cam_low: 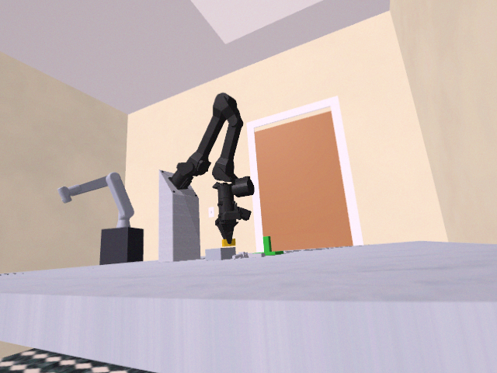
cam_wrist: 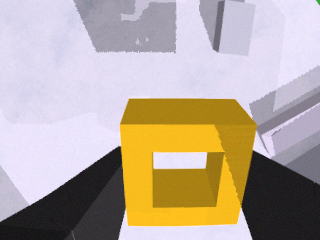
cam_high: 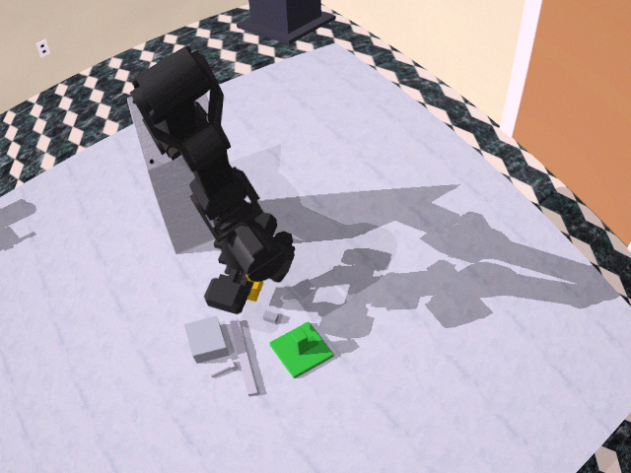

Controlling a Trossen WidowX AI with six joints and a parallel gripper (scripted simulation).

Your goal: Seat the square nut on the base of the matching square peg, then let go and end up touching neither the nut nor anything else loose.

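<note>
The small cube is 7 cm below my hand, 5 cm ahead of it and 1 cm to the right of it. The rest, counted from my hand: tile 8 cm to the left, 8 cm below, 6 cm ahead; then grey block 12 cm to the right, 6 cm below; then long grey bar 10 cm to the right, 7 cm below, 7 cm ahead.
</note>
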